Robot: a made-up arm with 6 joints. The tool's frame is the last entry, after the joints.
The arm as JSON. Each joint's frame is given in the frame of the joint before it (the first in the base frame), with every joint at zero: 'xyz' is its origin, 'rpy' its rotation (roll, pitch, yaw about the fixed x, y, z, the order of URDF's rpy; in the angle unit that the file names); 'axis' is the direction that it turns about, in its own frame. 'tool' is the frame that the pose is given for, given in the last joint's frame.
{
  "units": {
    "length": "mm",
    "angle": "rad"
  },
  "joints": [
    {
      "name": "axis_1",
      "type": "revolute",
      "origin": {
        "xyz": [
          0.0,
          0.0,
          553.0
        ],
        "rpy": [
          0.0,
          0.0,
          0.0
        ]
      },
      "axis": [
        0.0,
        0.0,
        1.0
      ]
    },
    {
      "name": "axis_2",
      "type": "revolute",
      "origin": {
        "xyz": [
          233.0,
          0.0,
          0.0
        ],
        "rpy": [
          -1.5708,
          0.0,
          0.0
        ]
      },
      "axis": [
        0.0,
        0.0,
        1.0
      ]
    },
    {
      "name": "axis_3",
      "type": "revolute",
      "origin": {
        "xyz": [
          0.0,
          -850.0,
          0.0
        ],
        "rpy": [
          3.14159,
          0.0,
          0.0
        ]
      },
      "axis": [
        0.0,
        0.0,
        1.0
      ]
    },
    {
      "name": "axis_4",
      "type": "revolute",
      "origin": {
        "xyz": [
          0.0,
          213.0,
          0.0
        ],
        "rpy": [
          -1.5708,
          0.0,
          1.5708
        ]
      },
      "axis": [
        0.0,
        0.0,
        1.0
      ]
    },
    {
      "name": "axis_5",
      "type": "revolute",
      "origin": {
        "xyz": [
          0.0,
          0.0,
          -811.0
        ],
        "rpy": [
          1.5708,
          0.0,
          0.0
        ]
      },
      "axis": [
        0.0,
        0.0,
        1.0
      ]
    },
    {
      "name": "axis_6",
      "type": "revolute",
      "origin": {
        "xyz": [
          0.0,
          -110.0,
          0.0
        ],
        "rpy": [
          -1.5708,
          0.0,
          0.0
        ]
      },
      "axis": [
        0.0,
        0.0,
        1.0
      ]
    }
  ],
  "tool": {
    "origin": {
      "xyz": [
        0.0,
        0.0,
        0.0
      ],
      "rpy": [
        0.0,
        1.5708,
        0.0
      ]
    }
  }
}
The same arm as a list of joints. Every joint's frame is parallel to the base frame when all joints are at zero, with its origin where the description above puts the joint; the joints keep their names.
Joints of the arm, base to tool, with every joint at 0 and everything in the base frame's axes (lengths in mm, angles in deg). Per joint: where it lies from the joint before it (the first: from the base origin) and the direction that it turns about. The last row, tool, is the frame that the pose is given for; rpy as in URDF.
axis_1: offset 0.0 0.0 553.0 axis 0 0 1
axis_2: offset 233.0 0.0 0.0 axis 0 1 0
axis_3: offset 0.0 0.0 850.0 axis 0 -1 0
axis_4: offset 0.0 0.0 213.0 axis -1 0 0
axis_5: offset 811.0 0.0 0.0 axis 0 -1 0
axis_6: offset 110.0 0.0 0.0 axis -1 0 0
tool: offset 0.0 0.0 0.0 rpy 0.00 0.00 0.00

